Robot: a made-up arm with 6 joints.
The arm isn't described. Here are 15 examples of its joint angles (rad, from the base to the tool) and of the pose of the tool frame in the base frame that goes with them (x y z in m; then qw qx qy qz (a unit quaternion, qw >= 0)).
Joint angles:
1: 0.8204 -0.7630 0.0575 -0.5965 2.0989 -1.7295
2: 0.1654 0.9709 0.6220 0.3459 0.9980 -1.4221
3: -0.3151 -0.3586 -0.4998 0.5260 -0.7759 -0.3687
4: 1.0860 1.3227 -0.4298 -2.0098 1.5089 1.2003
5: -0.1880 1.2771 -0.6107 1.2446 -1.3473 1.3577
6: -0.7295 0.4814 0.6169 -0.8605 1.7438 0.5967
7: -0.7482 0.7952 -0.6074 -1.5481 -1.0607 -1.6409
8: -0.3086 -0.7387 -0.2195 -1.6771 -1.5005 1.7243
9: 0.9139 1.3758 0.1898 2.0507 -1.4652 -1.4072
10: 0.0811 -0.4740 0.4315 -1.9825 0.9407 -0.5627
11: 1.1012 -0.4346 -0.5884 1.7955 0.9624 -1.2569
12: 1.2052 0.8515 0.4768 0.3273 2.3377 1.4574
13: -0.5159 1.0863 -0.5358 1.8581 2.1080 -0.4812
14: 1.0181 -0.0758 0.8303 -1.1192 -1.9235 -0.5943
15: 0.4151 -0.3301 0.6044 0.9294 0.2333 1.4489
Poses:
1: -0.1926 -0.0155 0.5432 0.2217 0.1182 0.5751 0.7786
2: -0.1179 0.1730 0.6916 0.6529 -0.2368 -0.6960 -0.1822
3: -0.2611 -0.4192 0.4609 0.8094 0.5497 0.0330 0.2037
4: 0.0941 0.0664 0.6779 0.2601 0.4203 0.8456 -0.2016
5: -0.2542 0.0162 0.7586 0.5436 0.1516 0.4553 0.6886
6: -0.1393 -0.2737 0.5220 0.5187 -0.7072 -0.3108 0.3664
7: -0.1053 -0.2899 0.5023 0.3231 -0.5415 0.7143 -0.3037
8: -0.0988 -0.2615 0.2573 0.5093 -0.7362 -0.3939 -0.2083
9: 0.0728 0.2949 0.7644 0.8656 -0.4072 0.1699 -0.2368
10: -0.1352 -0.1510 0.2819 0.8668 -0.3177 0.2915 -0.2506
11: -0.2439 0.3349 0.5663 0.5106 -0.0219 0.7177 0.4730
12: 0.2116 0.2243 0.7967 0.5151 -0.7866 0.2686 0.2092
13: -0.4037 -0.1976 0.6535 0.2078 -0.3122 0.9071 0.1912
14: 0.0101 0.1461 0.5519 0.0481 0.4613 0.7978 -0.3853
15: -0.3957 -0.0057 0.5280 0.7298 -0.3831 -0.1823 0.5360
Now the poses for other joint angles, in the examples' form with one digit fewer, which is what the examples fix.
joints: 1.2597 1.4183 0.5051 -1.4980 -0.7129 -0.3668
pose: 0.194 0.093 0.619 0.373 0.082 -0.753 0.536
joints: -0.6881 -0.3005 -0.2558 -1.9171 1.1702 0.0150
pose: -0.029 -0.336 0.292 0.872 -0.156 0.294 0.359
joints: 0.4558 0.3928 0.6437 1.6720 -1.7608 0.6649
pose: -0.356 0.054 0.667 0.593 -0.081 0.524 0.606
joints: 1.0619 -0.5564 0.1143 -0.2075 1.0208 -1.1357
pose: -0.125 0.087 0.609 0.248 -0.109 -0.368 -0.890
